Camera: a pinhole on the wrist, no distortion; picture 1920 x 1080 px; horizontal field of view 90.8 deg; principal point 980.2 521.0 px. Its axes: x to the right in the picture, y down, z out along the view. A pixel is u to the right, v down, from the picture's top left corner.
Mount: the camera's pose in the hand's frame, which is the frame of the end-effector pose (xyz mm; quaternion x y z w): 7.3 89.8 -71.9 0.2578 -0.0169 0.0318 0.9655
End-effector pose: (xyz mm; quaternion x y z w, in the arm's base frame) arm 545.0 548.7 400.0 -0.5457 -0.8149 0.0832 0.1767
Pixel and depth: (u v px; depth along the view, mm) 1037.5 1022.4 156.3
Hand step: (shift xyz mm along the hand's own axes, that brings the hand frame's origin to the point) 8.4 83.9 105.1
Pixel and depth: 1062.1 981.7 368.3
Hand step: 20.5 62.8 337.8
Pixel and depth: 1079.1 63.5 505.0
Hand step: 68.8 -370.5 247.0
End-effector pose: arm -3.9 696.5 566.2 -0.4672 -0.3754 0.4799 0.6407
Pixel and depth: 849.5 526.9 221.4
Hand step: -26.9 -21.1 119.1
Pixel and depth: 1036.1 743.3 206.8
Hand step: 12.7 29.3 132.0
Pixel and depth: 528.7 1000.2 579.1
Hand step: -298.1 39.9 562.0
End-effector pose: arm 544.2 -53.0 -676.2 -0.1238 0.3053 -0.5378 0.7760
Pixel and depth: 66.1 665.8 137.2
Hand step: -128.5 32.5 50.9
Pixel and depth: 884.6 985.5 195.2
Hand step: -22.2 74.2 143.9
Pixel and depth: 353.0 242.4 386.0
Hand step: -246.1 -214.5 193.6
